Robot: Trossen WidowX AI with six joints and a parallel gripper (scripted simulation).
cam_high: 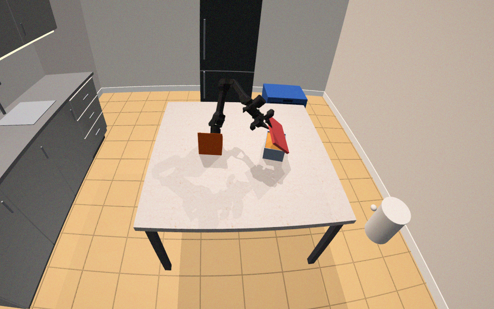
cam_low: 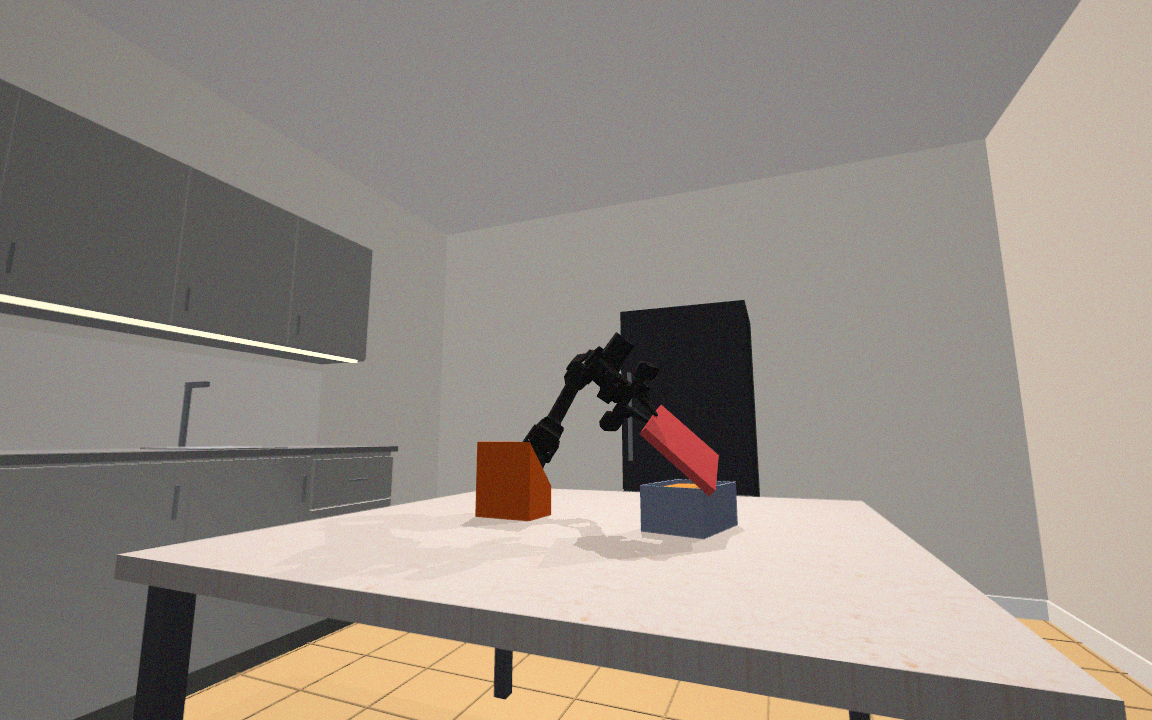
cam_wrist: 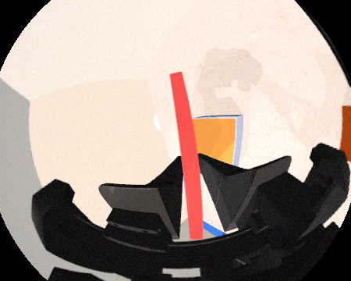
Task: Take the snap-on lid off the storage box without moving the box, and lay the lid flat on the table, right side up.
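The red lid lies 6 cm ahead of my gripper tip, 5 cm below it and 2 cm to the left of it. From my gripper tip the other things lie so: grey-blue storage box 19 cm below, 7 cm ahead, 5 cm to the left.
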